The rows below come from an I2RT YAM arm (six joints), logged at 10 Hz.
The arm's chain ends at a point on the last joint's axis. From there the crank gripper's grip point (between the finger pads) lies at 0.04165 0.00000 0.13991 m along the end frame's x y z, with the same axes.
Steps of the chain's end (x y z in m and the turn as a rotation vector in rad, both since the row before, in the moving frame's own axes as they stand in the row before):
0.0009, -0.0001, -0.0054, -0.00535, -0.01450, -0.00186
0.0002, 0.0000, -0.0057, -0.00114, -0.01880, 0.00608
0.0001, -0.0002, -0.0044, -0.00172, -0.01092, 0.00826
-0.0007, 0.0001, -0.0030, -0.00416, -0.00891, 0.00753
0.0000, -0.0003, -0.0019, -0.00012, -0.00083, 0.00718
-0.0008, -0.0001, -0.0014, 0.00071, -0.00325, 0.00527
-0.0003, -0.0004, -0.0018, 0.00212, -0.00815, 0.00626
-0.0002, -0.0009, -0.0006, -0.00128, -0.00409, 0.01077
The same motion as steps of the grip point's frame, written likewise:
-0.0011, 0.0006, -0.0048, -0.00535, -0.01450, -0.00186
-0.0024, 0.0004, -0.0049, -0.00114, -0.01880, 0.00608
-0.0014, 0.0004, -0.0040, -0.00172, -0.01092, 0.00826
-0.0020, 0.0010, -0.0026, -0.00416, -0.00891, 0.00753
-0.0001, 0.0000, -0.0019, -0.00012, -0.00083, 0.00718
-0.0013, 0.0000, -0.0013, 0.00071, -0.00325, 0.00527
-0.0014, -0.0004, -0.0015, 0.00212, -0.00815, 0.00626
-0.0008, -0.0003, -0.0004, -0.00128, -0.00409, 0.01077

